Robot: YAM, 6 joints.
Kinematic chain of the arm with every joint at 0, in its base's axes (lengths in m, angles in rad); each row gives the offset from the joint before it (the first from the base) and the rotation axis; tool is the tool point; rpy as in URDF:
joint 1: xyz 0 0 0.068 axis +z
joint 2: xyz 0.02 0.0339 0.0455 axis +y
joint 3: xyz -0.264 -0.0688 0 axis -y
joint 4: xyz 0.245 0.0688 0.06 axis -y
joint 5: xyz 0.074 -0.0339 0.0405 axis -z
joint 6: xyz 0.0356 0 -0.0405 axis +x
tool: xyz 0 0 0 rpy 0 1.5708 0
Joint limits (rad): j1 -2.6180..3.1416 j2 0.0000..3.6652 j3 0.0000..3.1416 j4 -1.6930..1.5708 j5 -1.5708..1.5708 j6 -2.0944..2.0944
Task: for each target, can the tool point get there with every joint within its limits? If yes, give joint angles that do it. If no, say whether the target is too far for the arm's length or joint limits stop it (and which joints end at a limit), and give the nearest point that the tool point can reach.
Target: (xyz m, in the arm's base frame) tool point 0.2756 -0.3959 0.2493
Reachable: yes | joints -1.0267 2.0875 1.5710 0.2415 -1.0480 -0.4455
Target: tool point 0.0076 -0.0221 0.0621
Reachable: yes | joints -1.1587 2.5517 0.2881 -1.1415 0.0520 -0.1556
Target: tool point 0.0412 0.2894 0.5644
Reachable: yes | joints -1.6119 0.5041 2.2433 -0.3885 -0.9678 -0.8434
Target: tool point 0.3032 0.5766 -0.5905
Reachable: no: too far | nearest point 0.2127 0.4045 -0.3143 | short by 0.338 m
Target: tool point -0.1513 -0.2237 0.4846
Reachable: yes | joints 1.1038 0.3073 2.0282 -0.9510 -1.3089 1.0413
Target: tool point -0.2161 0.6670 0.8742
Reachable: no: too far | nearest point -0.1348 0.4162 0.5797 | short by 0.395 m
